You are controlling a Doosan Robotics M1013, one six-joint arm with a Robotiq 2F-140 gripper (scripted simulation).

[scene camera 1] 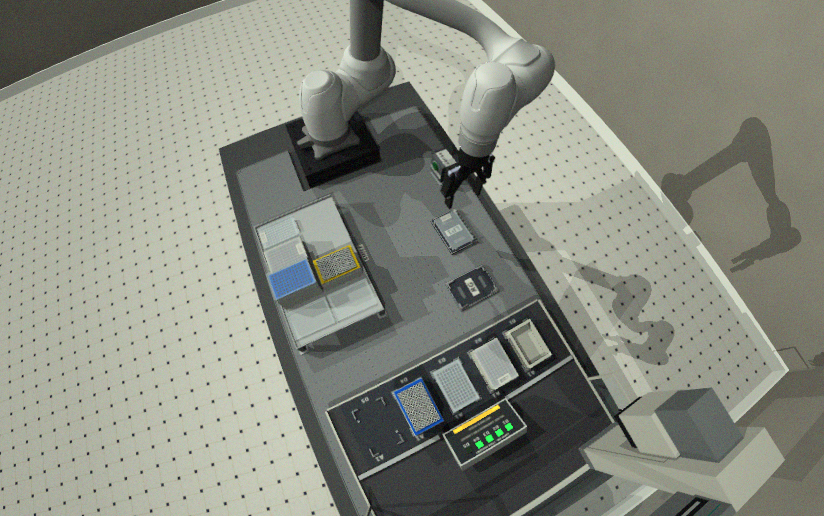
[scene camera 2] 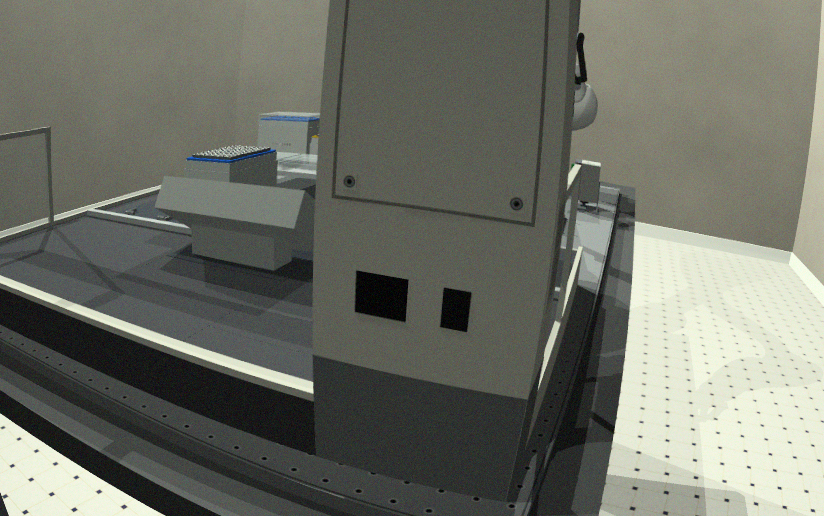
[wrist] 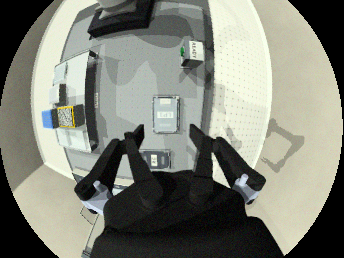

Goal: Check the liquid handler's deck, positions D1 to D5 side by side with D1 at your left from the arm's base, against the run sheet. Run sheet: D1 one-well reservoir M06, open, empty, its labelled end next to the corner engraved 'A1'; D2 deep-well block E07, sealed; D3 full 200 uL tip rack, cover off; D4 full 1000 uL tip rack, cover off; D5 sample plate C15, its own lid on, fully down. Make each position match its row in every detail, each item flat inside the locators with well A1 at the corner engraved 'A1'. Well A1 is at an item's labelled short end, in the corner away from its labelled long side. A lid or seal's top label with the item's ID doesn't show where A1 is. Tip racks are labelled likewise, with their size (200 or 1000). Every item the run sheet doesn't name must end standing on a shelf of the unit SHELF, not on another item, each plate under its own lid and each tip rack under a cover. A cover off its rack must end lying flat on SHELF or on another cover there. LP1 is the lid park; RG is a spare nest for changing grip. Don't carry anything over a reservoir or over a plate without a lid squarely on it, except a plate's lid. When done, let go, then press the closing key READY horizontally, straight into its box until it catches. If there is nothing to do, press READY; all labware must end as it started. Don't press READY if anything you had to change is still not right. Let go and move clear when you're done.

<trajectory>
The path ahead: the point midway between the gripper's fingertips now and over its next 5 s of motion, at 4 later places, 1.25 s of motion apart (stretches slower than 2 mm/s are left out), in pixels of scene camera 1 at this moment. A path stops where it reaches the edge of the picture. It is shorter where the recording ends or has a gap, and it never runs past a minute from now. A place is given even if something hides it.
The gripper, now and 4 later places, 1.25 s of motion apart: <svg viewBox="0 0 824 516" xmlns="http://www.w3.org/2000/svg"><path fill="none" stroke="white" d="M462 198L465 187L482 209L502 241L522 274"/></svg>
</trajectory>
